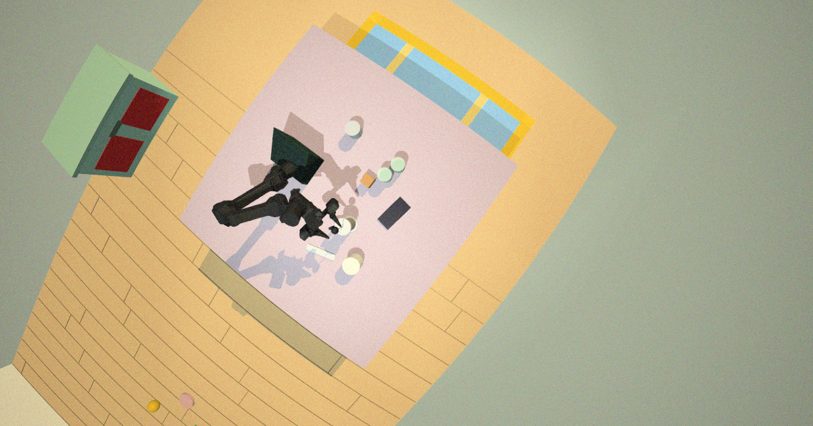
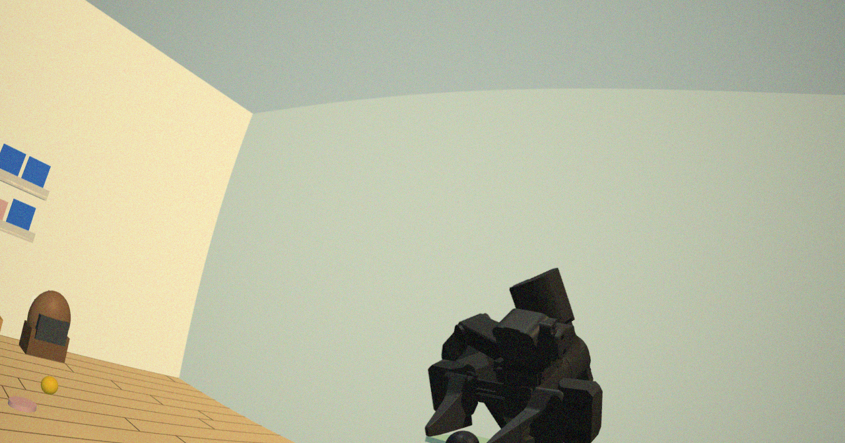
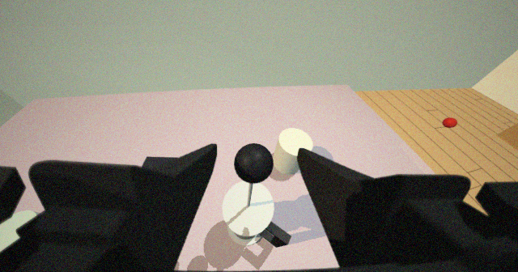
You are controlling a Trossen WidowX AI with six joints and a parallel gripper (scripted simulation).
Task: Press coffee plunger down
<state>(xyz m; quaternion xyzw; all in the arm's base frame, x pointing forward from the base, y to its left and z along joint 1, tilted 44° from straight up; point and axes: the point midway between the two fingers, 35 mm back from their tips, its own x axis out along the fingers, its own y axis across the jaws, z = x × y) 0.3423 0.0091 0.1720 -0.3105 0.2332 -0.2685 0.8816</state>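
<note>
Right now the coffee press is 20 mm behind my gripper tip and 140 mm below it. Round my gripper tip: orange cube: 20 mm behind, 230 mm to the left, 240 mm below.
</note>
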